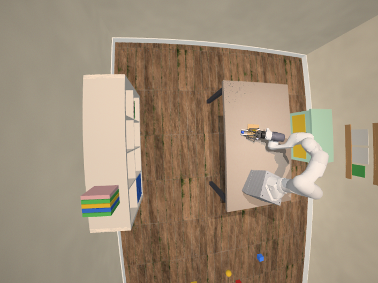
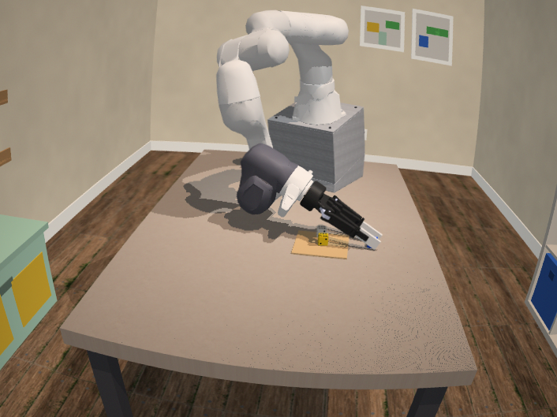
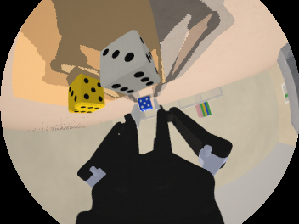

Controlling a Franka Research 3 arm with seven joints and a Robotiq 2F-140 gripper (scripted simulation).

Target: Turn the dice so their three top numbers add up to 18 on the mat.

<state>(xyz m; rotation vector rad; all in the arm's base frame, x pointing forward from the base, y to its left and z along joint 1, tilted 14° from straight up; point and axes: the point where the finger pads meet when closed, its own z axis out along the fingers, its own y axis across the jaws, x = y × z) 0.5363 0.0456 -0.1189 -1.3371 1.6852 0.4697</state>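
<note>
Now: the blue die 20 mm below my hand and 10 mm to the left of it. Round my hand: white die 120 mm to the right, 60 mm behind, 10 mm below; then yellow die 120 mm to the right, 10 mm below, 10 mm behind; then mat 120 mm to the right, 30 mm below, 10 mm behind.
</note>
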